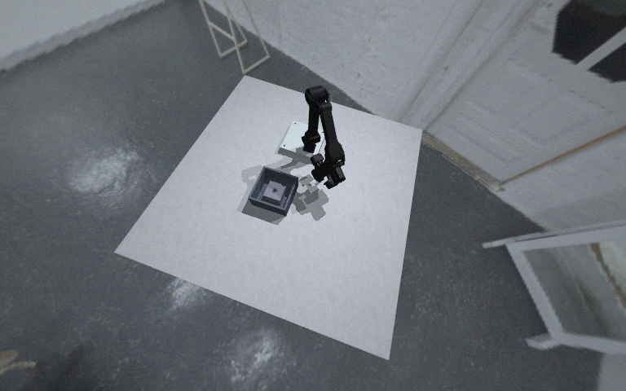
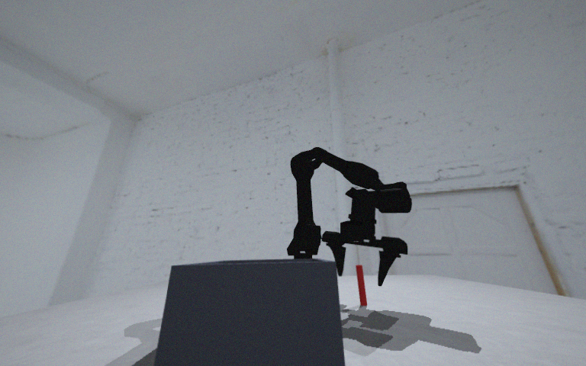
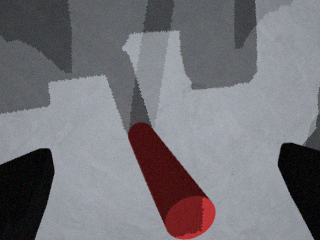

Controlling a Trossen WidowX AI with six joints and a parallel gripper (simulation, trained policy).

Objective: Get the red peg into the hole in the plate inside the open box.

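Right now my gripper tip is 1 cm to the right of the red peg and 1 cm above it. From my gripper tip the other things lie so: plate 15 cm ahead, 20 cm to the right; then dark box 15 cm ahead, 20 cm to the right, 2 cm below.
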